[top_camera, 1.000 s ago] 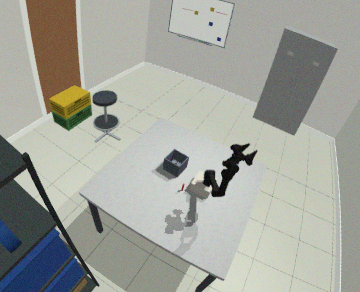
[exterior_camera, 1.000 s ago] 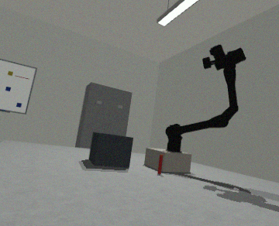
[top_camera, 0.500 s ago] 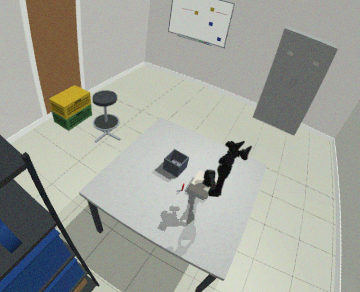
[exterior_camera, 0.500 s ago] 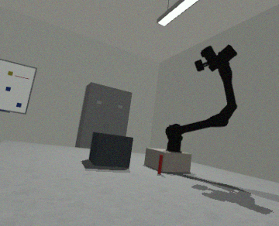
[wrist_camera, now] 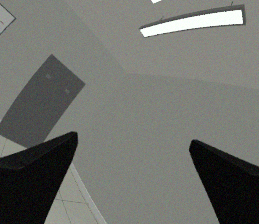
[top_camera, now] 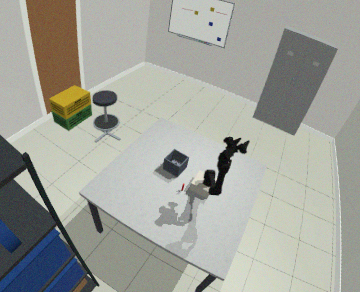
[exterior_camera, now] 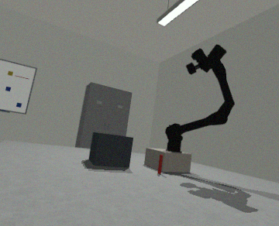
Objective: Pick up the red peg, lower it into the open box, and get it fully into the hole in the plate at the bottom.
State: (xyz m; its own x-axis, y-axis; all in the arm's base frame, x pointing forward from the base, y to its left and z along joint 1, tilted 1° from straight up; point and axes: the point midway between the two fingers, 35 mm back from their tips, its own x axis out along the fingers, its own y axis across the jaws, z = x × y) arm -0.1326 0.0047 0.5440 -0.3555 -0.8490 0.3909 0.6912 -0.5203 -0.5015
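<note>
Right now my gripper tip is 290 mm short of the red peg, 150 mm to the right of it and 610 mm above it. Round my gripper tip: grey plate: 480 mm ahead, 20 mm to the right, 610 mm below.
</note>
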